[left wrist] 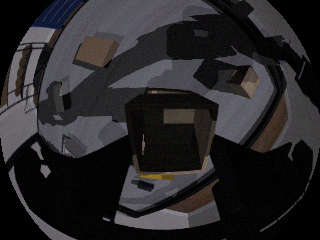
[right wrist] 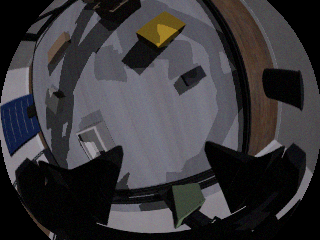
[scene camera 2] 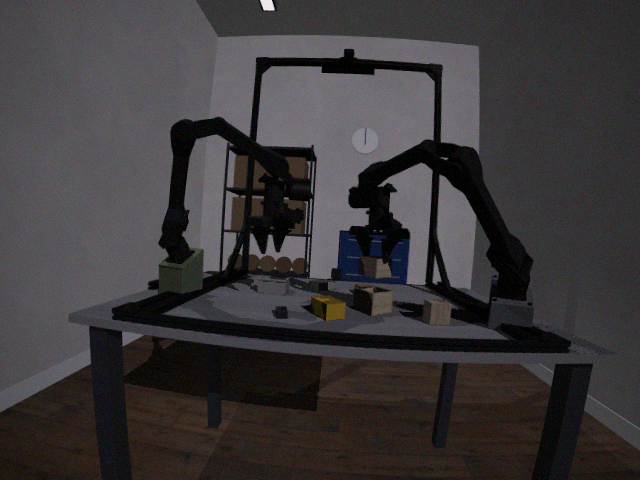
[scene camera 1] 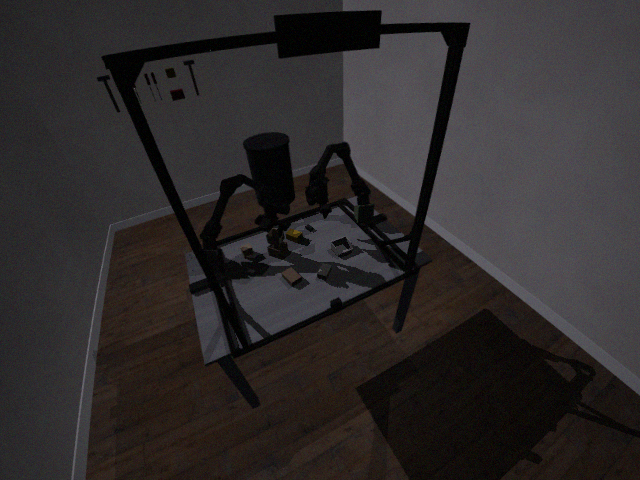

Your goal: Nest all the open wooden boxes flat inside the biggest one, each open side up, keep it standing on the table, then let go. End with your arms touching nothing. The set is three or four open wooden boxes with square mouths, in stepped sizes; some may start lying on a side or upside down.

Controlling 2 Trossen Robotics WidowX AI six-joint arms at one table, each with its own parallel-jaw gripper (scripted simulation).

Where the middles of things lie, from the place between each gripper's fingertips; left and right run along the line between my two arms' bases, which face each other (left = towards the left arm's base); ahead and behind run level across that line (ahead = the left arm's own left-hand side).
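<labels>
The yellow block (scene camera 2: 328,308) is 90 mm ahead of my left hand, 120 mm to the right of it and 160 mm below it.
Counted from my right hand (scene camera 2: 270,253), the block is 160 mm below, 180 mm to the left and 40 mm ahead.
</labels>
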